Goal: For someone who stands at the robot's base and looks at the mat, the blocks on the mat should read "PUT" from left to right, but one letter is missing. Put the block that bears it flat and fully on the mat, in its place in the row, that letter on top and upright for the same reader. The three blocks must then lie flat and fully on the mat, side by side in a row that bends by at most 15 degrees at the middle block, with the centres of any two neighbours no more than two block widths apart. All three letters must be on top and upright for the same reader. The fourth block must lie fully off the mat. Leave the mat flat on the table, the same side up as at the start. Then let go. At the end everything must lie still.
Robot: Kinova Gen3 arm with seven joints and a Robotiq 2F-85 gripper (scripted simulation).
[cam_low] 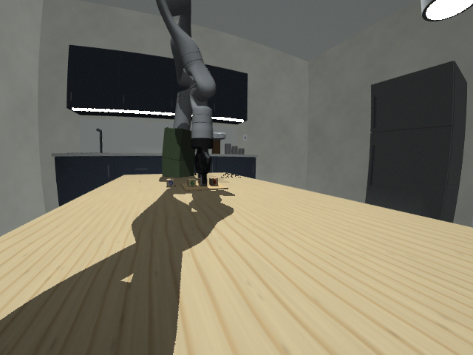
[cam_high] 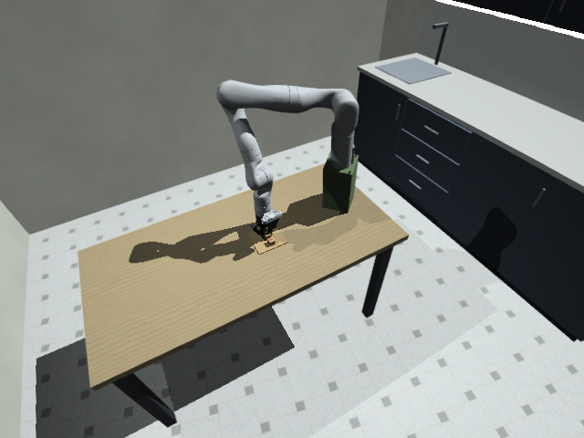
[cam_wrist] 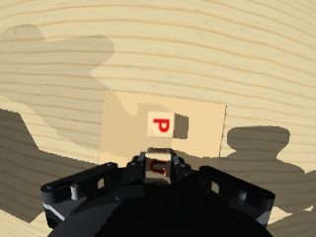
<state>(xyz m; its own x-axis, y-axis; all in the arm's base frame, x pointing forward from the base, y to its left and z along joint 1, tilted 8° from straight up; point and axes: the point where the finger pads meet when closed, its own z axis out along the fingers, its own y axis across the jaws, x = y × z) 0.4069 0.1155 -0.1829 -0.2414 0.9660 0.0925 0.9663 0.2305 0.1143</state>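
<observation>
My gripper is now 2 cm above the mat.
</observation>
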